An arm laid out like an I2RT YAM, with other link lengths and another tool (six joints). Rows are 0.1 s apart.
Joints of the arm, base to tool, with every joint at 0 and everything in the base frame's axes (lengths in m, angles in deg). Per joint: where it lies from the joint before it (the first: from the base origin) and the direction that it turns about. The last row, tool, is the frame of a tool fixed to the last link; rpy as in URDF.
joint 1: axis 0 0 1 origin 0.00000 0.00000 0.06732
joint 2: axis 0 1 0 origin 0.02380 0.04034 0.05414
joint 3: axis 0 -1 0 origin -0.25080 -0.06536 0.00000
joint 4: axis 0 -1 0 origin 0.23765 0.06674 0.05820
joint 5: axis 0 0 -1 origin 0.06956 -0.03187 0.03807
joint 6: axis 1 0 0 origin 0.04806 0.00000 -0.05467
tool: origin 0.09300 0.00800 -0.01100 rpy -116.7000 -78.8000 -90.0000
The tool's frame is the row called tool.
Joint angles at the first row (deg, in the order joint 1, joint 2, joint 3, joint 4, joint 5, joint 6):
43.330, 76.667, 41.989, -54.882, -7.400, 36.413
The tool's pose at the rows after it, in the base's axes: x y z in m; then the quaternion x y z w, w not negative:
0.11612 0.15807 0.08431 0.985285 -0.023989 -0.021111 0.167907
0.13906 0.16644 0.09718 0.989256 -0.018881 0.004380 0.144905
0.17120 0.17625 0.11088 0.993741 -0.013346 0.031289 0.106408
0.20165 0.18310 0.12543 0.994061 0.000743 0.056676 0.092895
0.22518 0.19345 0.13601 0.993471 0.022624 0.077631 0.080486
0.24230 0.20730 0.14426 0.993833 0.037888 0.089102 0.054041
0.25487 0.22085 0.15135 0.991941 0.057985 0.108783 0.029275
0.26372 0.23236 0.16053 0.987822 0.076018 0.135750 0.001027
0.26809 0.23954 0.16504 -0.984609 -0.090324 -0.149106 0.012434
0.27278 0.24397 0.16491 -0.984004 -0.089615 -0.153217 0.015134
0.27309 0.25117 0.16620 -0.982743 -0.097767 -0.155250 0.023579
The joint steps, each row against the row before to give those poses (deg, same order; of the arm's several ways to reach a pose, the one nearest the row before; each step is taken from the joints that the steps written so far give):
-0.959, -0.141, 3.705, -0.399, 0.919, -1.781
-2.697, 1.416, 4.201, 0.652, -0.464, -3.716
-4.353, 2.696, 4.971, 2.072, -2.502, -5.161
-2.812, 4.056, 6.736, -0.411, -0.745, -4.797
-1.098, 4.063, 6.040, -0.187, -0.933, -3.849
-0.538, 3.296, 4.597, 0.710, -2.595, -1.997
0.130, 2.108, 3.127, 1.582, -2.024, -2.058
0.153, 0.466, 1.556, 2.473, -2.021, -1.811
0.261, 0.683, 1.240, 0.996, -1.087, -1.326
0.221, 0.996, 0.899, 0.754, 0.045, 0.277
0.682, 0.755, 0.852, 0.467, -0.723, -0.087

